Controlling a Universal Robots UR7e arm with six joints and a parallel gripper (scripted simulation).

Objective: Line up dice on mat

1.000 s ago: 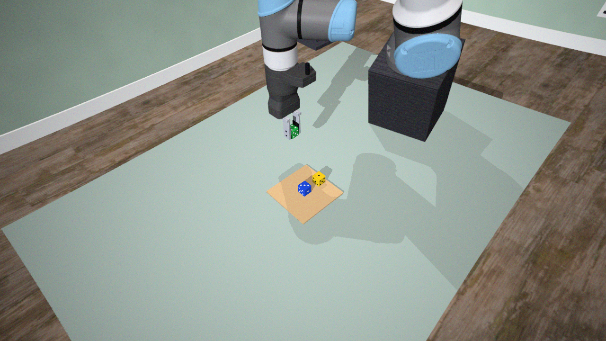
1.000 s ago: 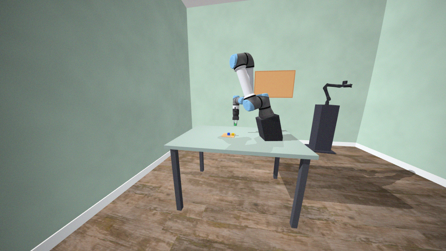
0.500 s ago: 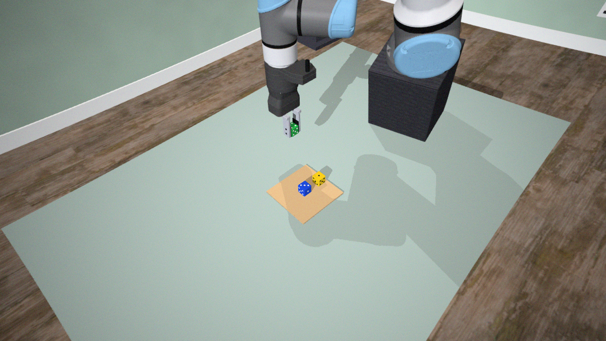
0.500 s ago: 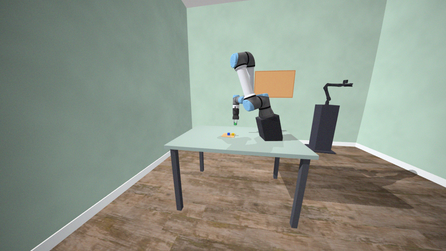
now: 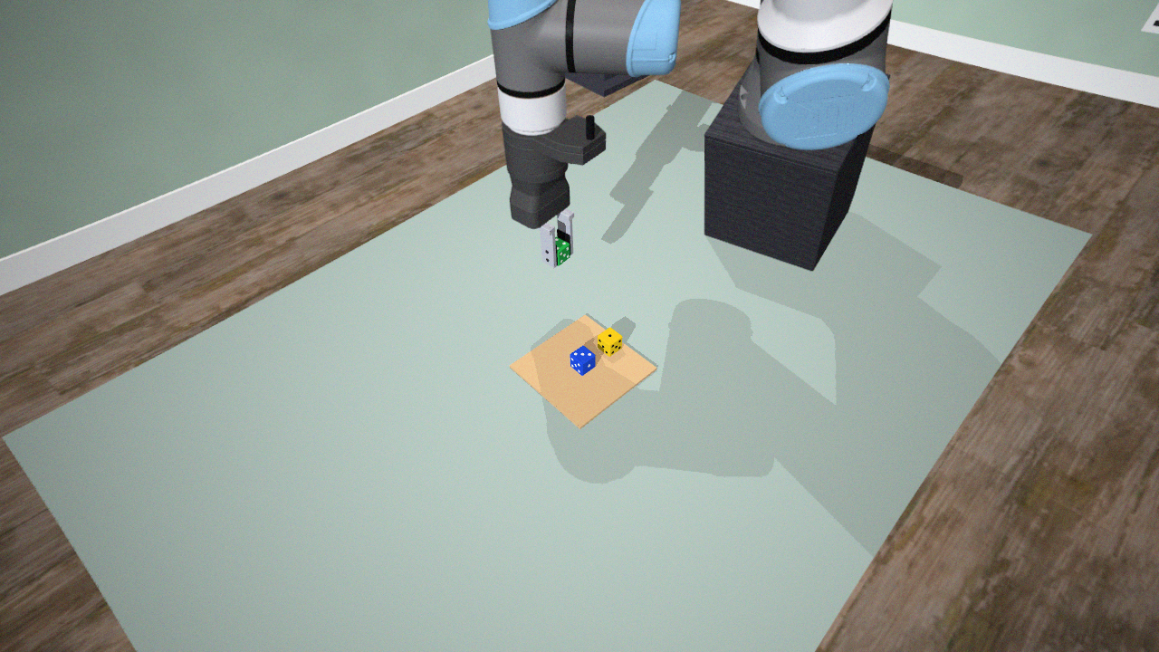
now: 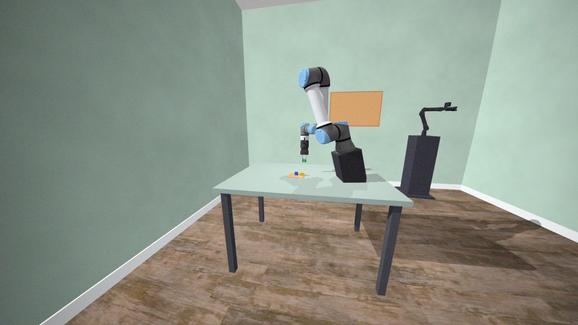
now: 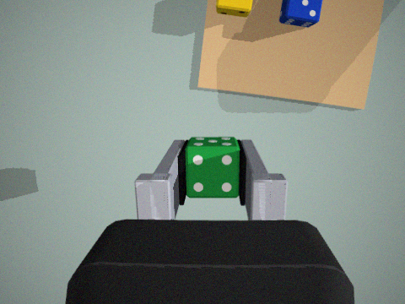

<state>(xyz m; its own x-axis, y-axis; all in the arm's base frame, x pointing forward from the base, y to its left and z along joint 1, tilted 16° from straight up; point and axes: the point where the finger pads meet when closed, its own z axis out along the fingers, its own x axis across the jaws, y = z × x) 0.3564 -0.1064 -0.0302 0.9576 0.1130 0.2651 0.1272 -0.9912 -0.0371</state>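
Now: the blue die 5 cm ahead of my hand, 10 cm to the left of it and 10 cm below it. The rest, counted from my hand: yellow die (10 cm to the left, 10 cm below); green die (1 cm below); orange mat (5 cm ahead, 10 cm to the left, 12 cm below).
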